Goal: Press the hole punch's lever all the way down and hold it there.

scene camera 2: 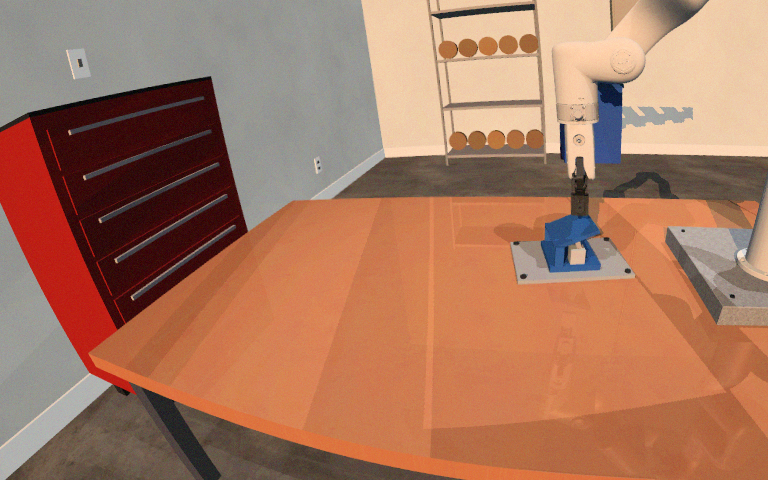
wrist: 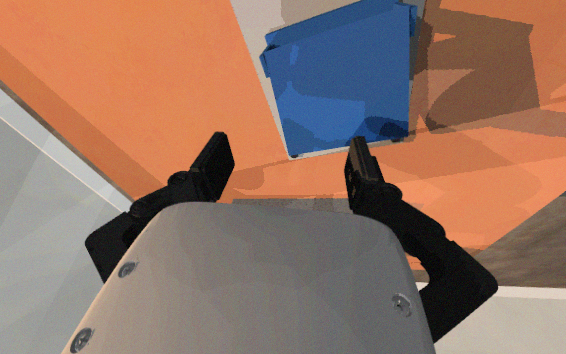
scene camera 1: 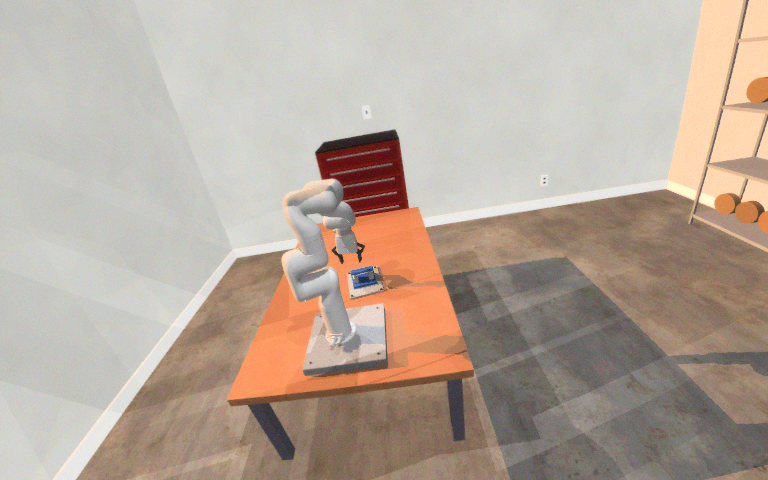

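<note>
The blue hole punch is mounted on a light grey plate on the orange table. Its broad blue lever is tilted, with its raised end toward the arm's base. A pale block shows under the lever in scene camera 2. My gripper is wide open and empty, pointing down. In scene camera 2 its fingertips appear right at the lever's top; contact cannot be made out. In the wrist view the right finger overlaps the lever's edge and the left one is off to its side.
The arm's thick grey base plate is on the same table, near the hole punch. A red drawer cabinet stands beyond the table's far end. A shelf rack stands by the wall.
</note>
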